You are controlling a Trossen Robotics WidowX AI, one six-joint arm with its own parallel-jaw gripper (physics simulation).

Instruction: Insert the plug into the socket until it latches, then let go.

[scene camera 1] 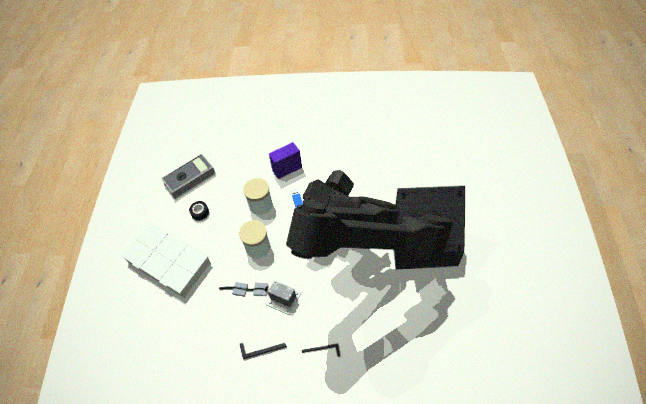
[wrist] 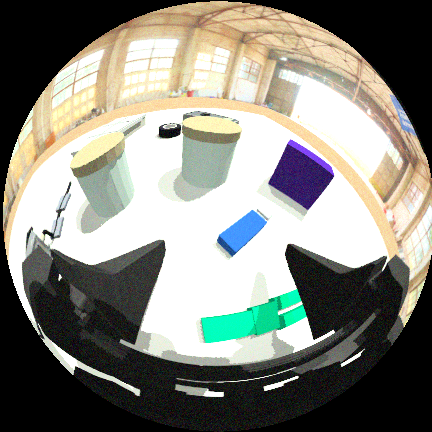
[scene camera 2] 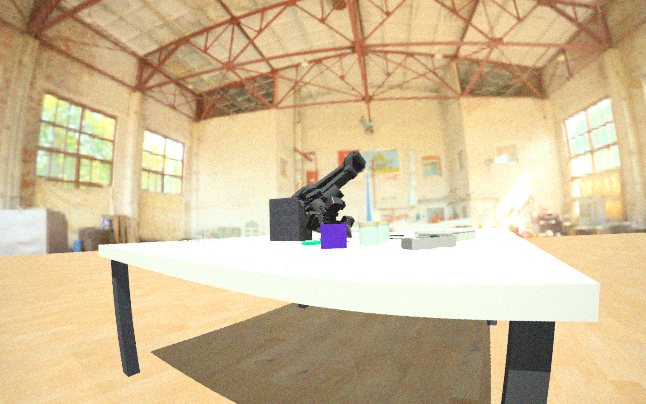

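Where they show: gripper, fingertip midpoint: [wrist: 227, 248]; arm's base, link origin: [scene camera 1: 426, 227] [scene camera 2: 294, 214].
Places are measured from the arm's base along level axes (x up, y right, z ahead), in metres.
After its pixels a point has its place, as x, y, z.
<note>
A dark grey block [scene camera 1: 282, 293] @(-0.066, -0.107, 0.311) [wrist: 31, 242], which looks like the socket, stands on a thin clear base in scene camera 1. Beside it, a black cable carries small light grey pieces [scene camera 1: 260, 289] @(-0.106, -0.078, 0.366) [wrist: 58, 227] @(-0.105, -0.064, 0.361), seemingly the plug; its end is at or very near the block, and whether it is inserted cannot be told. My gripper [wrist: 227, 248] @(-0.085, 0.124, 0.267) is open with nothing between its fingers, low over the table. The block and cable are beyond its left finger in the wrist view. The arm hides the fingers in scene camera 1.
A blue stick [scene camera 1: 297, 199] @(-0.099, 0.160, 0.285) [wrist: 242, 232] @(-0.098, 0.149, 0.279) lies ahead of the fingers, a green clip [wrist: 227, 327] @(-0.099, 0.100, 0.216) below them. Two lidded jars [scene camera 1: 256, 189] @(-0.040, 0.153, 0.377) [scene camera 1: 253, 232] @(-0.040, 0.033, 0.377), a purple box [scene camera 1: 287, 162] @(-0.064, 0.252, 0.308), a meter [scene camera 1: 188, 176] @(-0.085, 0.241, 0.574), a pale tiled block [scene camera 1: 167, 260] @(-0.076, -0.013, 0.586) and two hex keys [scene camera 1: 265, 351] @(-0.103, -0.223, 0.349) [scene camera 1: 320, 348] @(-0.105, -0.218, 0.234) are around.
</note>
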